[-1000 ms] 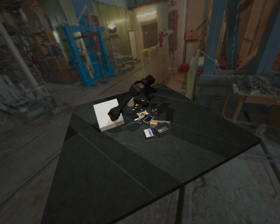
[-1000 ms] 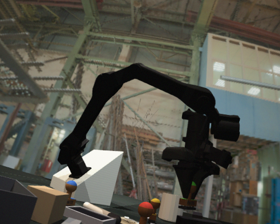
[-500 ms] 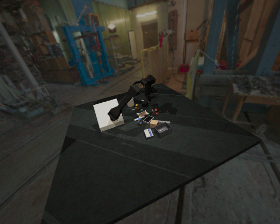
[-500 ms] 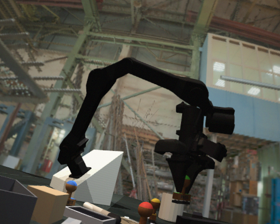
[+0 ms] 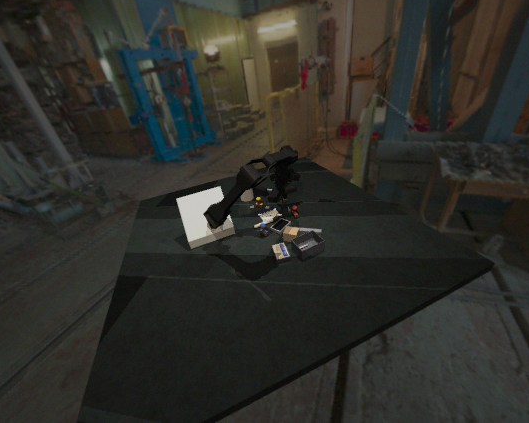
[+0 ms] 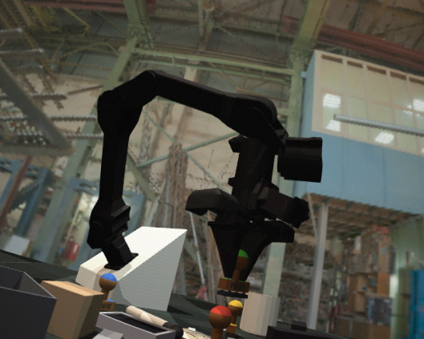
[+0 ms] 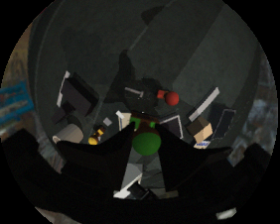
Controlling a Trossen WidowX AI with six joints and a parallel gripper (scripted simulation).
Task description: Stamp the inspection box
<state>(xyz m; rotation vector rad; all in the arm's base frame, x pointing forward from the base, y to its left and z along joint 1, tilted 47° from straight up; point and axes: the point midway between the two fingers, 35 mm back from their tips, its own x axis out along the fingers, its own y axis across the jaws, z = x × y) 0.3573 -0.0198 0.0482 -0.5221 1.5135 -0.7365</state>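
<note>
The dark ink pad is 10 cm below my gripper tip, 8 cm to the right of it and 8 cm behind it. Also, from my gripper tip: red-topped stamp 8 cm below, 5 cm to the right, 3 cm ahead; then cream card 10 cm below, 7 cm behind, 4 cm to the left; then green-knobbed stamp right at my gripper tip.
</note>
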